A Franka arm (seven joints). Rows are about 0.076 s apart.
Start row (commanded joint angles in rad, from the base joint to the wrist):
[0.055 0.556 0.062 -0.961 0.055 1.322 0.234]
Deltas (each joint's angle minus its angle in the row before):
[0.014 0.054 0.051 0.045 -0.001 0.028 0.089]
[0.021 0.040 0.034 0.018 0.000 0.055 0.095]
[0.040 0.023 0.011 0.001 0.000 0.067 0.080]
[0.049 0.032 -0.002 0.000 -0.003 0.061 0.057]
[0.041 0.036 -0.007 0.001 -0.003 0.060 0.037]
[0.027 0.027 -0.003 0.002 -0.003 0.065 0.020]
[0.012 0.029 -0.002 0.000 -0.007 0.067 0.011]
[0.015 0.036 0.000 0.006 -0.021 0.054 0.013]
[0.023 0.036 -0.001 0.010 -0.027 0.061 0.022]
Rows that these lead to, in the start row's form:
[0.069 0.610 0.113 -0.916 0.054 1.350 0.323]
[0.090 0.650 0.147 -0.898 0.054 1.405 0.418]
[0.130 0.673 0.158 -0.897 0.054 1.472 0.498]
[0.179 0.705 0.156 -0.897 0.051 1.533 0.555]
[0.220 0.741 0.149 -0.896 0.048 1.593 0.592]
[0.247 0.768 0.146 -0.894 0.045 1.658 0.612]
[0.259 0.797 0.144 -0.894 0.038 1.725 0.623]
[0.274 0.833 0.144 -0.888 0.017 1.779 0.636]
[0.297 0.869 0.143 -0.878 -0.010 1.840 0.658]

